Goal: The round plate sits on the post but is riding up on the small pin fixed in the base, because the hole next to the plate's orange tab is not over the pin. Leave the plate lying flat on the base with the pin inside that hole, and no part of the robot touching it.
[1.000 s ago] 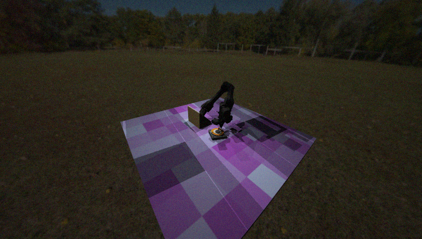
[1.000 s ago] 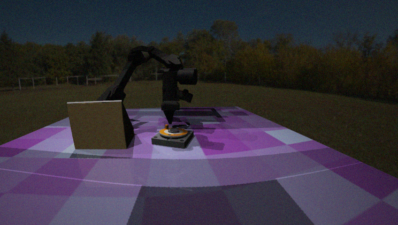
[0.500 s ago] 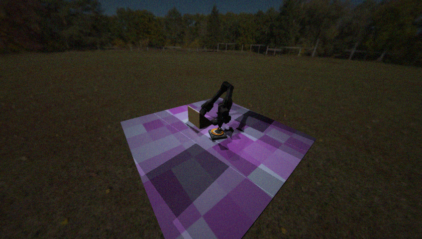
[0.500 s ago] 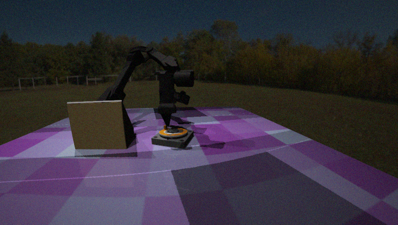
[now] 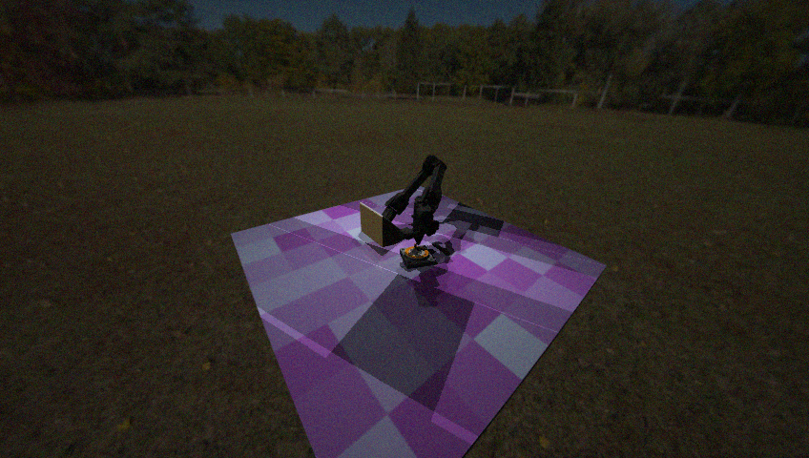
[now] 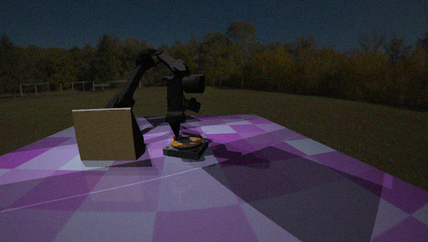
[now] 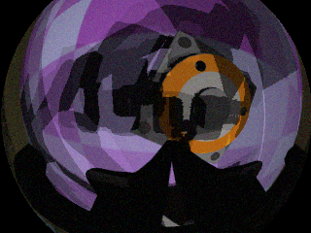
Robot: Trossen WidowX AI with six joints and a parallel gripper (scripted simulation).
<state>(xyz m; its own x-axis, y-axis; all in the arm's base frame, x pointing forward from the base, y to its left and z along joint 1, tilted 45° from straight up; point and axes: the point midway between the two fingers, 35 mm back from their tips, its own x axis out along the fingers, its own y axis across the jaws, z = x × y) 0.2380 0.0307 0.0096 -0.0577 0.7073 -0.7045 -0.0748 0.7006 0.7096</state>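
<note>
The base lies 40 mm ahead of my gripper tip, 40 mm to the right of it and 20 mm below it.
</note>
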